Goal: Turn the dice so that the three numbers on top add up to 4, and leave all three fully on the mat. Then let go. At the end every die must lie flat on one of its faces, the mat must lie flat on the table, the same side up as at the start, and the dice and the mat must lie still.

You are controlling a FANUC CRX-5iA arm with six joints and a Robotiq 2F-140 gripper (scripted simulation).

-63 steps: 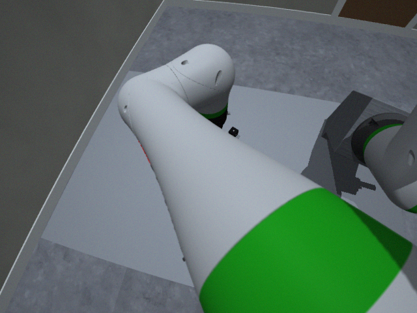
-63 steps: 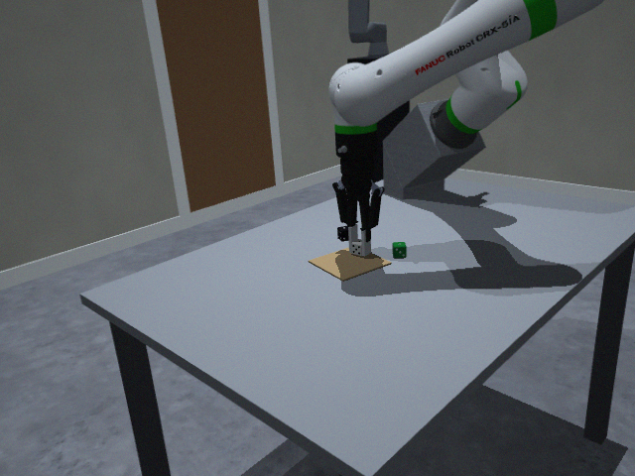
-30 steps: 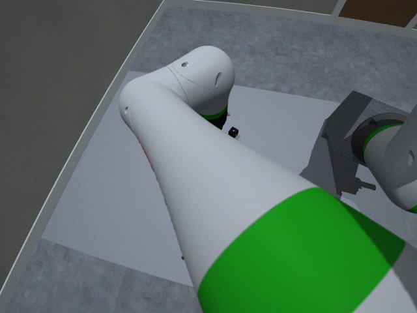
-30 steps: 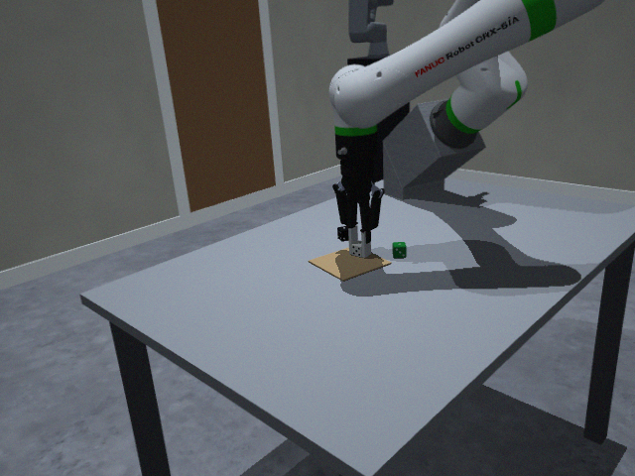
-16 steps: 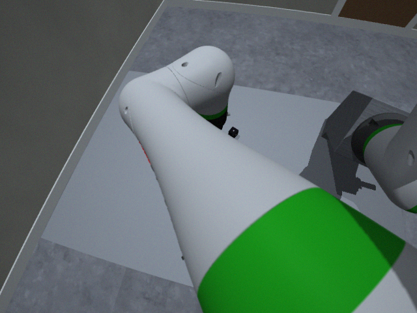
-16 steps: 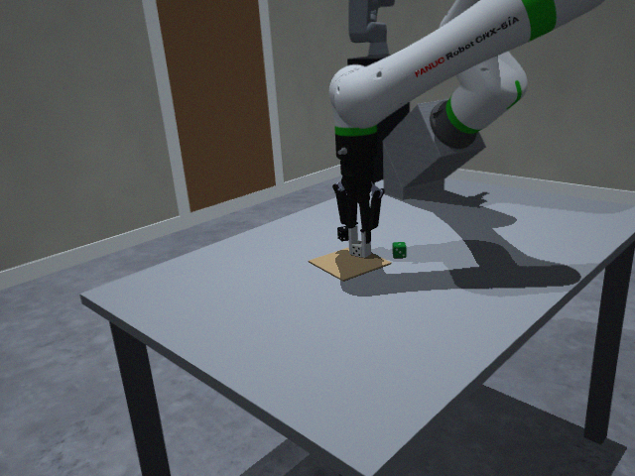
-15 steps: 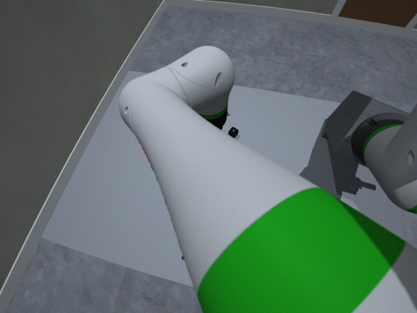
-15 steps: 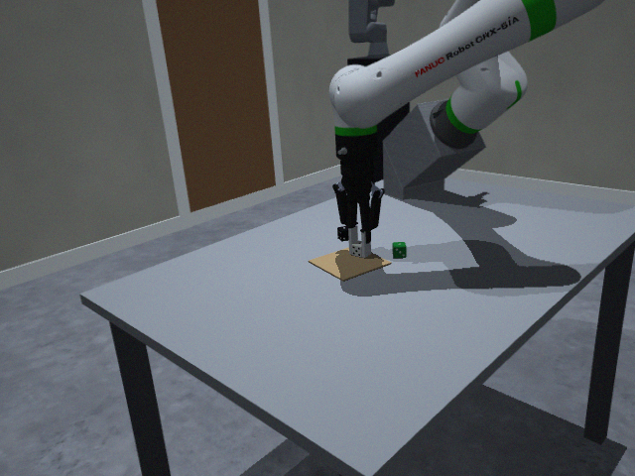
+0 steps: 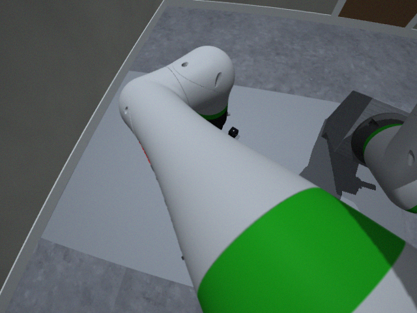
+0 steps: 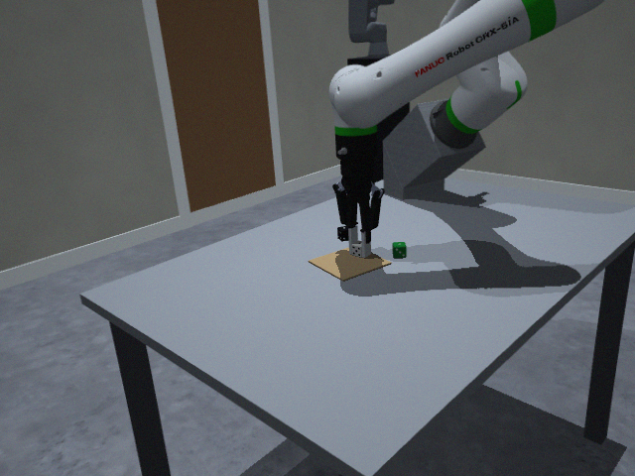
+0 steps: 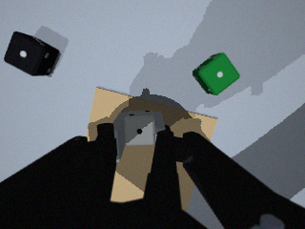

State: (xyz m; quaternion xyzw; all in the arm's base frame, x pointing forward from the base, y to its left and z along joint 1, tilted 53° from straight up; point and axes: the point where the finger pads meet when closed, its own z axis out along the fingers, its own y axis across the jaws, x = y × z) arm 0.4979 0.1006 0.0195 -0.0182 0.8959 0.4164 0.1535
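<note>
The white die lies 20 mm below my hand. The rest, counted from my hand: tan mat: 40 mm ahead, 10 mm to the left, 40 mm below; then black die: 60 mm behind, 110 mm to the right, 20 mm below; then green die: 60 mm behind, 70 mm to the left, 20 mm below.
</note>
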